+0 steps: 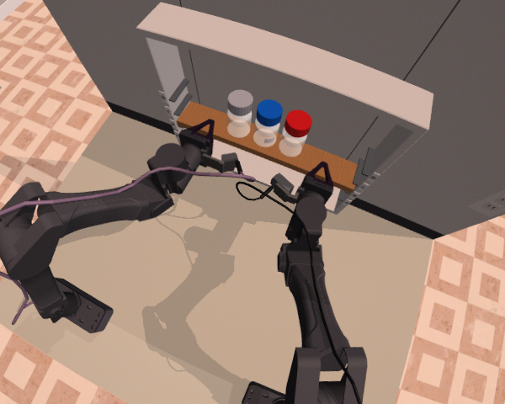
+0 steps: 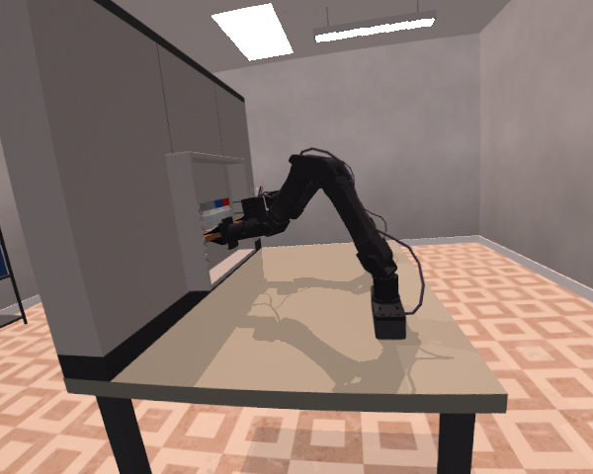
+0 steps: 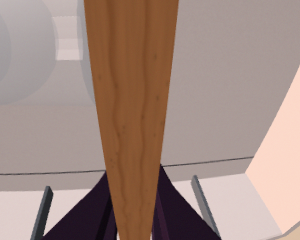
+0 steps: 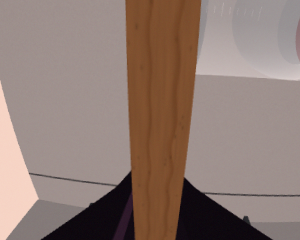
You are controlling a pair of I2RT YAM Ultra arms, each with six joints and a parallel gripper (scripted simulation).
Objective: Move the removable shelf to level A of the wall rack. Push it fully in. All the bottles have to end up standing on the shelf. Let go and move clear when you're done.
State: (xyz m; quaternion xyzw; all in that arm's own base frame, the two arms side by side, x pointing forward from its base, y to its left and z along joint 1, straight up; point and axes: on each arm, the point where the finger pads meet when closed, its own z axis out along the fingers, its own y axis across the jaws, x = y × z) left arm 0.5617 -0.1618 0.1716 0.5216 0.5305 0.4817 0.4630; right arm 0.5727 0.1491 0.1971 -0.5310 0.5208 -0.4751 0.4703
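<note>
Right now the grey-capped bottle is 7 cm to the right of my left hand, 6 cm above it and 2 cm ahead of it. Also, from my left hand: blue-capped bottle: 14 cm to the right, 6 cm above, 2 cm ahead; shelf: 15 cm to the right, 1 cm ahead; white wall rack: 15 cm to the right, 6 cm above, 1 cm ahead.
My right hand is 90 mm to the right of the red-capped bottle, 60 mm below it and 10 mm short of it. Round my right hand: blue-capped bottle (160 mm to the left, 60 mm above, 10 mm ahead); then shelf (150 mm to the left); then white wall rack (150 mm to the left, 60 mm above).
</note>
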